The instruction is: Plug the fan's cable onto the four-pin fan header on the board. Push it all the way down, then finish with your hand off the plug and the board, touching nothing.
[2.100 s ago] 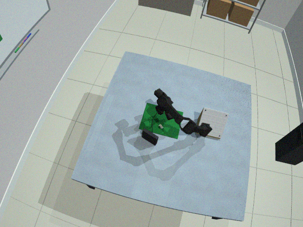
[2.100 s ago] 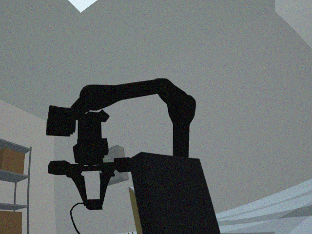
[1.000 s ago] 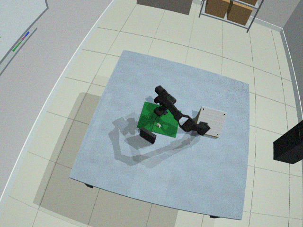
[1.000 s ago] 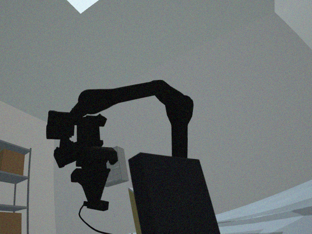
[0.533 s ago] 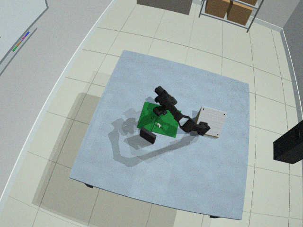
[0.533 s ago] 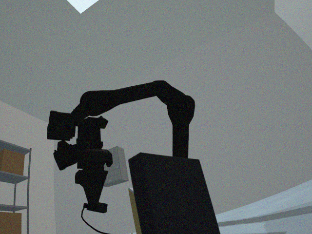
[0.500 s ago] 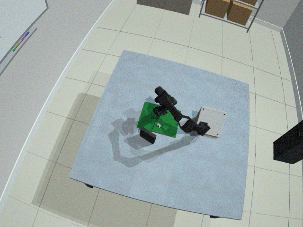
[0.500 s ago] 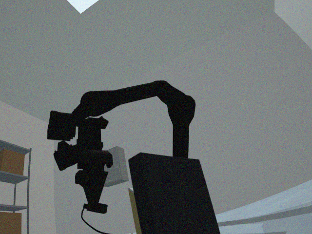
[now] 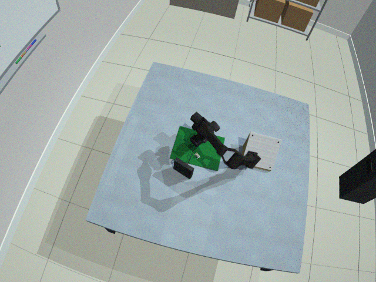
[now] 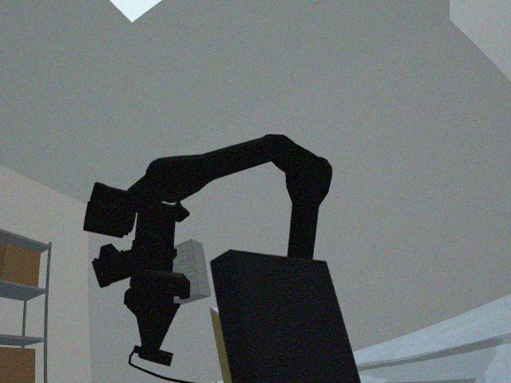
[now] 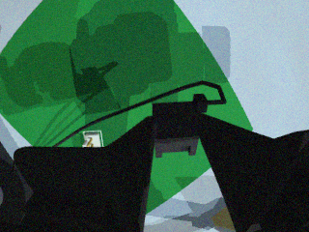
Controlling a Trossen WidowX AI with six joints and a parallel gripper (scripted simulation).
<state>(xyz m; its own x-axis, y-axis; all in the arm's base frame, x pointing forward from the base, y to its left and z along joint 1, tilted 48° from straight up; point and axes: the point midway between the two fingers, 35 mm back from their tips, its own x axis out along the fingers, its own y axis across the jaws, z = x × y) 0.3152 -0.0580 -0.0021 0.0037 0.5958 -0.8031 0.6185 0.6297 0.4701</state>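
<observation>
Right now the pale four-pin fan header is 2 cm ahead of my gripper tip, 9 cm to the left of it and 7 cm below it. The rest, counted from my gripper tip: black plug (1 cm behind, 1 cm to the left); then black fan (7 cm ahead, 21 cm to the left, 1 cm below).
</observation>
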